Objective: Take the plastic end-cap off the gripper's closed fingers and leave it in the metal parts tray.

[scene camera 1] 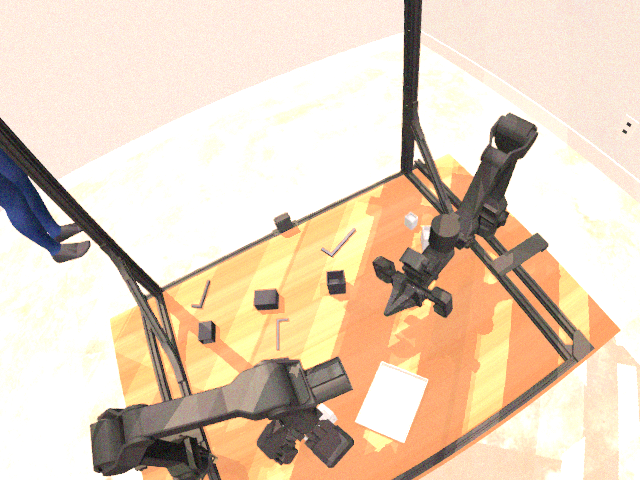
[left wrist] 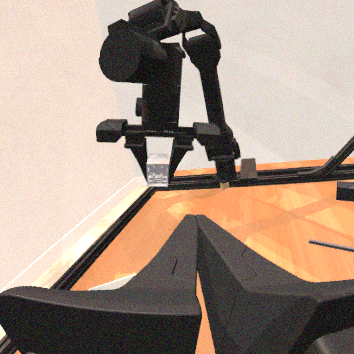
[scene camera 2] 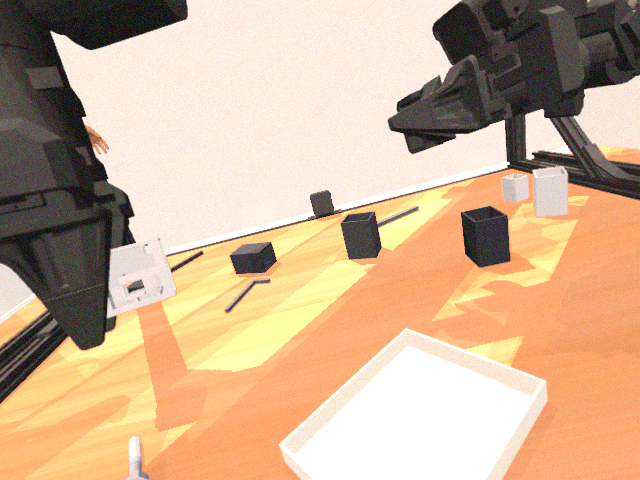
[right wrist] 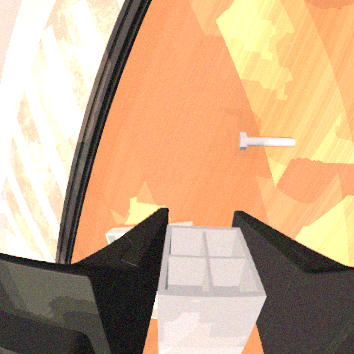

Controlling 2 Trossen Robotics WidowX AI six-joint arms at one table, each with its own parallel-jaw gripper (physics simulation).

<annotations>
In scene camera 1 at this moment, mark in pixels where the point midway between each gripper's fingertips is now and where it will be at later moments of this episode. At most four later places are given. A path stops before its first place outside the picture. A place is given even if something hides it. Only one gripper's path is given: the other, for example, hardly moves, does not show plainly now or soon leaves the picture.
My right gripper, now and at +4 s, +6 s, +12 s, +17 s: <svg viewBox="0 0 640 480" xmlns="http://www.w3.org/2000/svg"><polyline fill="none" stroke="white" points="317,434 383,411 389,409 389,411 391,404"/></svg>
</annotations>
